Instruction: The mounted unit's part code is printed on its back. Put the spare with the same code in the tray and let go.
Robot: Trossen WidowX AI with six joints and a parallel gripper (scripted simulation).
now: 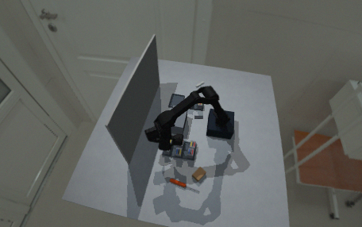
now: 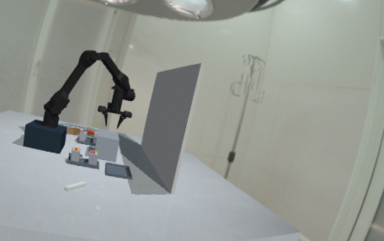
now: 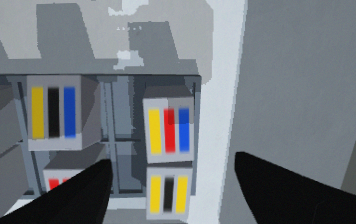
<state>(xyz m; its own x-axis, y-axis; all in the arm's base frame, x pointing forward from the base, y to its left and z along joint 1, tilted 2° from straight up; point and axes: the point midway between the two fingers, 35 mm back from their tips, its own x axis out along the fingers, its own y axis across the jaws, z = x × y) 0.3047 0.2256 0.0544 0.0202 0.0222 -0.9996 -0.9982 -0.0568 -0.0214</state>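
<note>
Right now the shallow grey tray is 20 mm ahead of my gripper tip, 410 mm to the right of it and 90 mm below it. From my gripper tip the other things lie so: cardboard box (220 mm behind, 110 mm to the left, 80 mm below); upright grey panel (210 mm ahead, 220 mm to the right, 130 mm above).
</note>
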